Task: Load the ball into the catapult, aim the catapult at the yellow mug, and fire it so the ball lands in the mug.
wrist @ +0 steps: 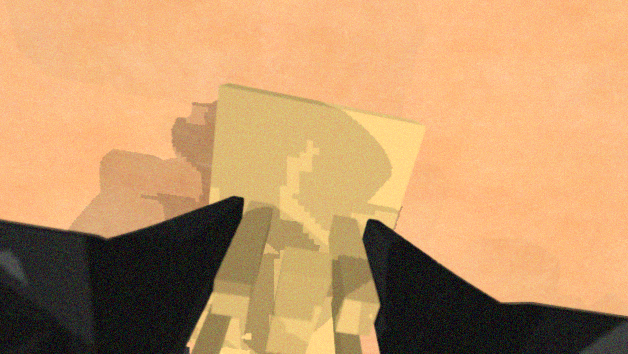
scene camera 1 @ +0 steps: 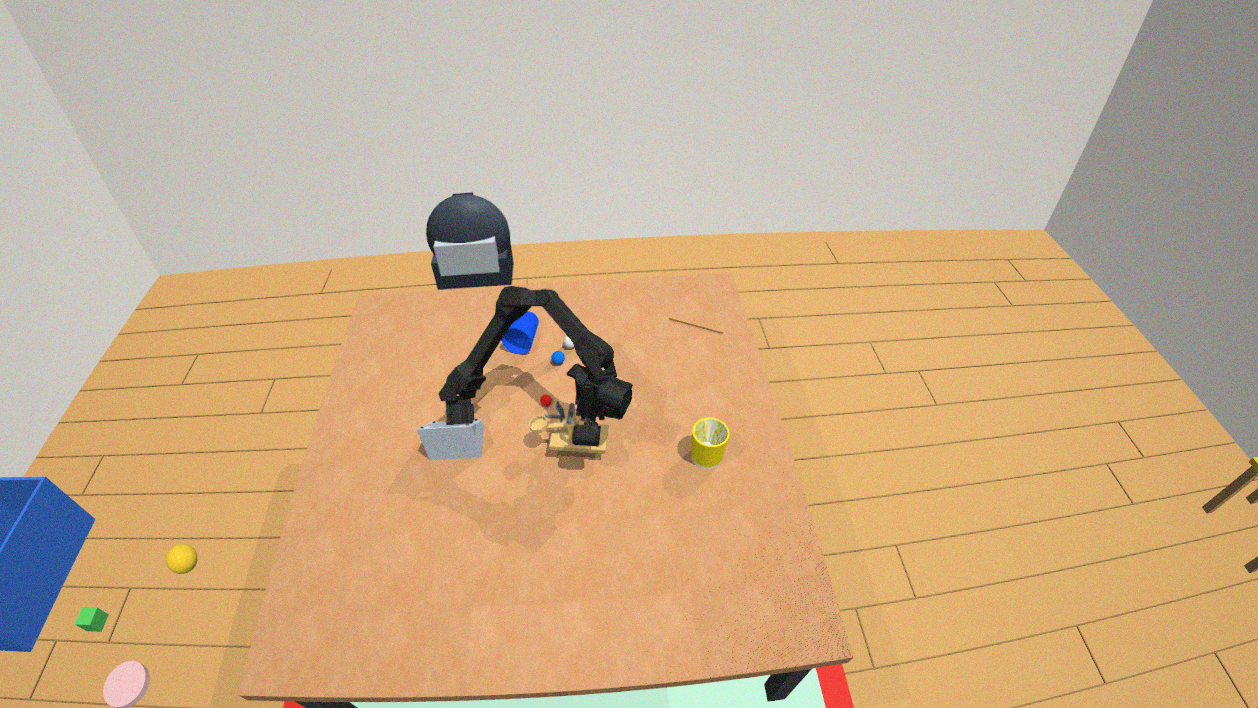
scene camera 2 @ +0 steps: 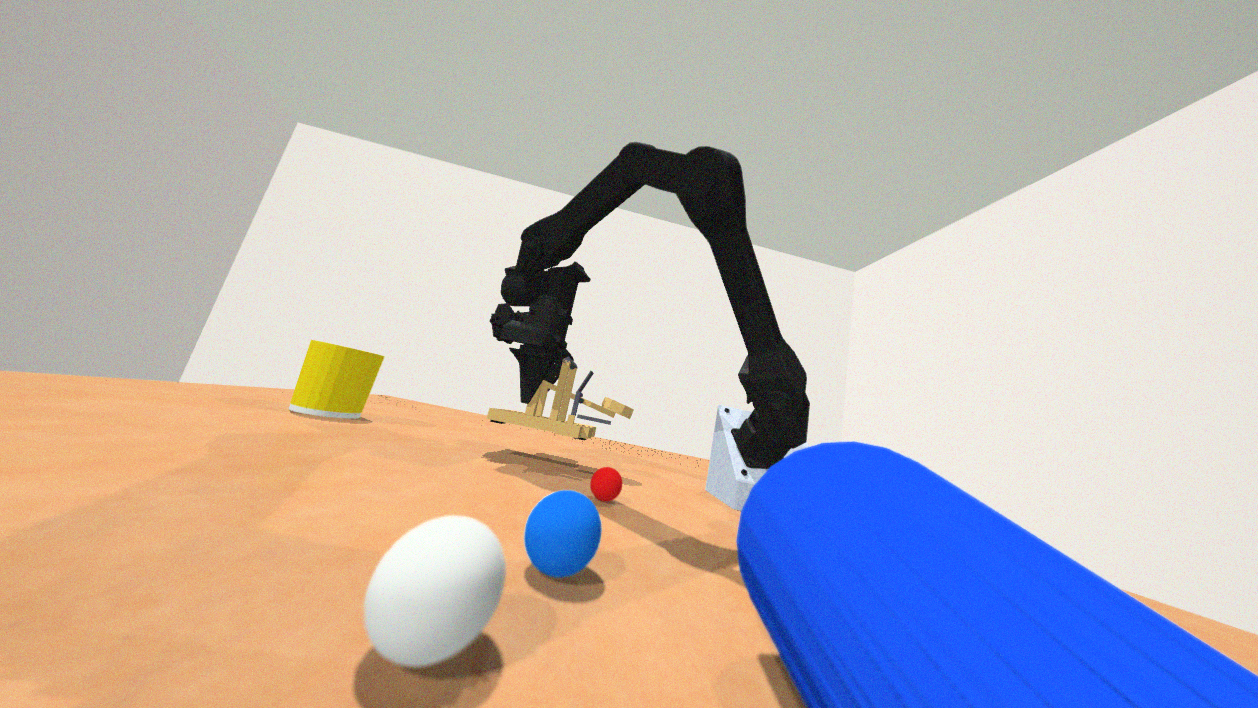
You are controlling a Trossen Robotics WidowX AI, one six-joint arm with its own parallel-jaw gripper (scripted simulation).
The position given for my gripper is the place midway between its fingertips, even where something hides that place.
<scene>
In view: my gripper (scene camera 2: pixel 529 404), a wooden catapult (scene camera 2: pixel 532 418), a red ball (scene camera 2: pixel 606 484), a yellow mug (scene camera 2: pixel 335 381), a blue ball (scene camera 2: pixel 562 535) and a white ball (scene camera 2: pixel 433 592).
The wooden catapult also shows in the wrist view (wrist: pixel 311 173) and in scene camera 1 (scene camera 1: pixel 561 439). The yellow mug is seen too in scene camera 1 (scene camera 1: pixel 710 436). My gripper is seen too in the wrist view (wrist: pixel 304 219) and in scene camera 1 (scene camera 1: pixel 590 432). The wrist view misses the red ball, which is hidden by my gripper. The wrist view misses the yellow mug: it is out of frame.
</scene>
